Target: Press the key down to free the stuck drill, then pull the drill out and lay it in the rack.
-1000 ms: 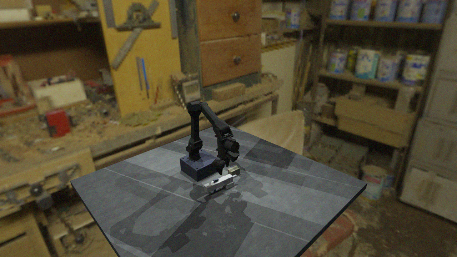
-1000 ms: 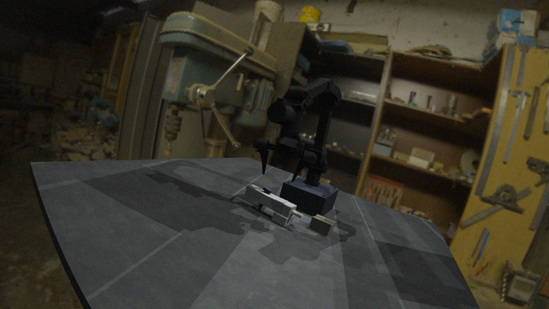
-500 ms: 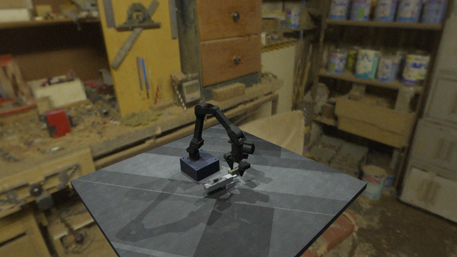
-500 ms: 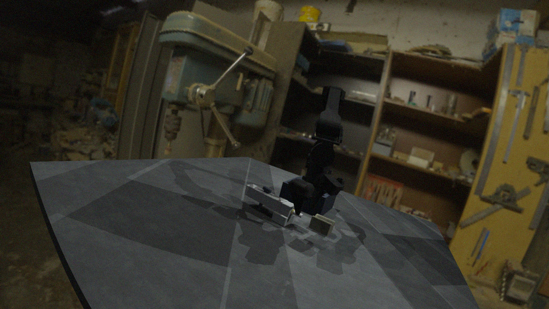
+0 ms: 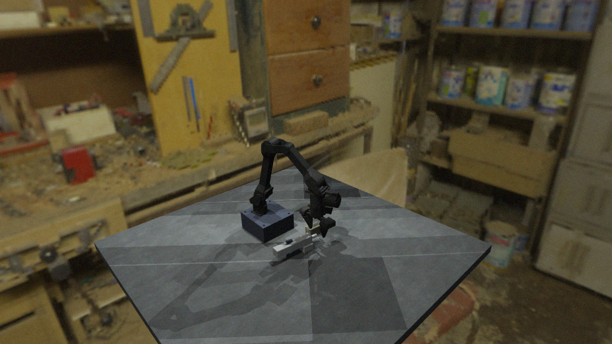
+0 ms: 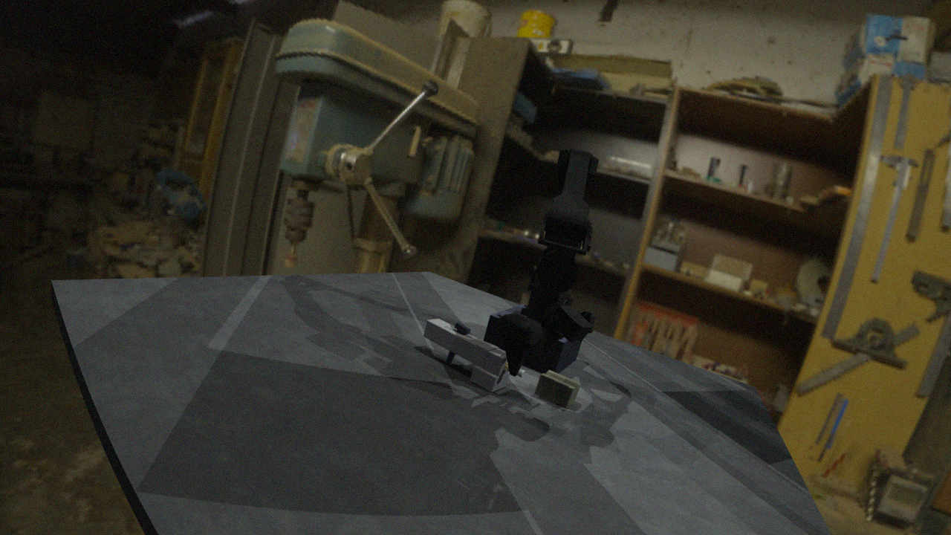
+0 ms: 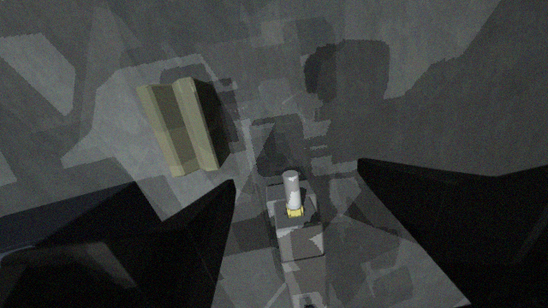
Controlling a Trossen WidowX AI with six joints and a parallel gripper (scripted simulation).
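Now: gripper tip 6 cm to the left of the drill, 2 cm past it and 1 cm above it. The rest, counted from my gripper tip: small dark key 15 cm to the right, 4 cm behind, 1 cm below; rack 6 cm to the left, 6 cm behind, 4 cm below.
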